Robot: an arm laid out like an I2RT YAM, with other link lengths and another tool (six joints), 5 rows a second.
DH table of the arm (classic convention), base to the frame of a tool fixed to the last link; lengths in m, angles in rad. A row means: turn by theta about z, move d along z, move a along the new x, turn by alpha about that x. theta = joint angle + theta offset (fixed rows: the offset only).
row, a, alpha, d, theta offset
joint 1, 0.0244, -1.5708, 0.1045, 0
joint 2, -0.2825, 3.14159, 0, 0
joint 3, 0.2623, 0, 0, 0.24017
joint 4, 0.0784, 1.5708, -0.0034, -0.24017
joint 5, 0, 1.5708, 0.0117, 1.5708
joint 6, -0.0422, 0.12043, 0.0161, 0.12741
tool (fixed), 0, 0, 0.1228, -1.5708
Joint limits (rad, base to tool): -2.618..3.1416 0..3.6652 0..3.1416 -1.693..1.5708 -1.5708..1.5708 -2.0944..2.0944
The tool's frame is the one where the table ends.
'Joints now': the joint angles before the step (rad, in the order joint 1, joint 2, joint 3, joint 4, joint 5, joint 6). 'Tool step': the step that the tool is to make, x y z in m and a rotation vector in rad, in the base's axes. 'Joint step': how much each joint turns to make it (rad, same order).
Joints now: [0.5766, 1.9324, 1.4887, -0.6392, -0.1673, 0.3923]
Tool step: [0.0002, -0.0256, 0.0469, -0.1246, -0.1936, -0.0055]
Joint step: [0.0001, -0.1280, 0.0002, -0.0412, 0.1839, -0.1017]
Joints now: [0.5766, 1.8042, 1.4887, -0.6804, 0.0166, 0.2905]
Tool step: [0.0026, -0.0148, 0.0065, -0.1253, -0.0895, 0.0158]
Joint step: [0.0004, -0.0278, -0.0002, -0.0134, 0.1201, -0.0977]
